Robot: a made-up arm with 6 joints. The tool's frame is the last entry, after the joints. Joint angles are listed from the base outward.
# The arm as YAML. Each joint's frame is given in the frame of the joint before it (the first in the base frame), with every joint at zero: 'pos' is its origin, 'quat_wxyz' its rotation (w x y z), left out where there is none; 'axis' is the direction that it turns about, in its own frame. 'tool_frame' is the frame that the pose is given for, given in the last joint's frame.
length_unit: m
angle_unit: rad
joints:
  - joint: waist
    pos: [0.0, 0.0, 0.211]
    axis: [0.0, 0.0, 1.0]
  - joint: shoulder
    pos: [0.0, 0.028, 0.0]
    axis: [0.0, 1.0, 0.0]
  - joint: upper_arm
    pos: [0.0, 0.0, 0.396]
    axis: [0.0, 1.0, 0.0]
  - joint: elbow
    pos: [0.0, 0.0, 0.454]
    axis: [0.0, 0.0, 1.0]
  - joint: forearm
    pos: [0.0, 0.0, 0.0]
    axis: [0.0, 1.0, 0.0]
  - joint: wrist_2
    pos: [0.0, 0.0, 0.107]
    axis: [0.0, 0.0, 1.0]
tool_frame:
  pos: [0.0, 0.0, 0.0]
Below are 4 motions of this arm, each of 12 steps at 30 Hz.
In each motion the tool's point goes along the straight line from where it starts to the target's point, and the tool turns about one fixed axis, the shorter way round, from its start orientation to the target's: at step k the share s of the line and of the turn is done. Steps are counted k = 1, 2, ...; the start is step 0. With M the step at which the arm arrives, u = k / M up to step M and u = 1 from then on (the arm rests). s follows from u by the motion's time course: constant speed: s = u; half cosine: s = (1 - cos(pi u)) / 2; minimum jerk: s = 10 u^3 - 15 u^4 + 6 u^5.
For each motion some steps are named. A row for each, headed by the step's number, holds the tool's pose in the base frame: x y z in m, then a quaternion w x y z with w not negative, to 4 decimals.
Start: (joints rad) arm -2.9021 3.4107 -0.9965 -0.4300 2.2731 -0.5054
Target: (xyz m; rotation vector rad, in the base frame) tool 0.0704 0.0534 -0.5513 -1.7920 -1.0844 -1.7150
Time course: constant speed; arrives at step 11
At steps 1, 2, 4, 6, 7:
1: -0.0790 -0.0103 -0.5116 0.1294 -0.6469 -0.2801 -0.6974
2: -0.0640 -0.0040 -0.5155 0.1382 -0.6476 -0.2916 -0.6903
4: -0.0342 0.0088 -0.5235 0.1557 -0.6485 -0.3143 -0.6756
6: -0.0043 0.0215 -0.5314 0.1730 -0.6488 -0.3367 -0.6602
7: 0.0107 0.0279 -0.5354 0.1816 -0.6486 -0.3478 -0.6522

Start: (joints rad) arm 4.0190 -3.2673 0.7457 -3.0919 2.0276 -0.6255
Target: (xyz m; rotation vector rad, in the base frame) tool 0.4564 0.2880 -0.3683 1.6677 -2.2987 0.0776
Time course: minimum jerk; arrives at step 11
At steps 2, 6, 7, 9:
2: 0.1039 0.0786 -0.5597 0.6259 0.5225 -0.5763 0.0563
6: 0.3031 0.1969 -0.4515 0.3705 0.5754 -0.7280 0.0413
7: 0.3617 0.2317 -0.4197 0.2880 0.5810 -0.7604 0.0360
9: 0.4398 0.2782 -0.3773 0.1742 0.5814 -0.7942 0.0286

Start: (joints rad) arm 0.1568 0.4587 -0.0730 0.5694 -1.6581 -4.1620
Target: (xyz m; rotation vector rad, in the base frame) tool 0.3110 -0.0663 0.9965 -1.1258 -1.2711 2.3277
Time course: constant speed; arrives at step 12
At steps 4, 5, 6, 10, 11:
4: 0.2776 -0.0145 1.0067 0.1702 -0.3572 -0.4904 0.7765
5: 0.2818 -0.0210 1.0054 0.1652 -0.3611 -0.4840 0.7798
6: 0.2859 -0.0274 1.0042 0.1602 -0.3649 -0.4775 0.7831
10: 0.3026 -0.0533 0.9991 0.1400 -0.3801 -0.4509 0.7954
11: 0.3068 -0.0598 0.9978 0.1349 -0.3838 -0.4442 0.7982

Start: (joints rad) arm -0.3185 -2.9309 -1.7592 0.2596 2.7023 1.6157
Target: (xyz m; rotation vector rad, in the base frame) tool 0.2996 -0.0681 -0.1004 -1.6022 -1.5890 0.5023
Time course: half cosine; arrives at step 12
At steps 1, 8, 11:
1: 0.2724 -0.0482 -0.2260 0.4960 -0.6454 -0.5297 0.2384
8: 0.2927 -0.0630 -0.1323 0.4276 -0.6383 -0.6049 0.2093
11: 0.2991 -0.0678 -0.1026 0.4048 -0.6346 -0.6274 0.1996

